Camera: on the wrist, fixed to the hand. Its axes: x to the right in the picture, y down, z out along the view.
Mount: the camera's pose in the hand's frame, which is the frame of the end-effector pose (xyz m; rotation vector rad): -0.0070 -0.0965 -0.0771 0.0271 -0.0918 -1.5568
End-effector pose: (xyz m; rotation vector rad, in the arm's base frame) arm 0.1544 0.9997 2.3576 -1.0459 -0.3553 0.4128
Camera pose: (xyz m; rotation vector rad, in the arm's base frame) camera 0.1999 0.8959 2.4071 -0.4737 -1.0964 -0.9315
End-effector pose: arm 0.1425 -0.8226 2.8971 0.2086 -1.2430 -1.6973
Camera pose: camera 0.1363 -0.8666 2.7816 -1.1336 0.9485 2.3934
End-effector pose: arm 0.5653 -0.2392 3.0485 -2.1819 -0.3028 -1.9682
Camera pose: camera 0.4644 -0.1676 3.0497 1.2113 1.5236 1.2827
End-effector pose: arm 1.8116 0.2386 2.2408 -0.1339 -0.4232 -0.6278
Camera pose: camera 1.7755 0.1457 2.1675 0.2416 -0.5839 -2.1473
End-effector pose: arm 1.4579 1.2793 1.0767 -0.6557 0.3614 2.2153
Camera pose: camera 1.5608 1.3035 1.0125 -0.5020 -0.1771 0.7340
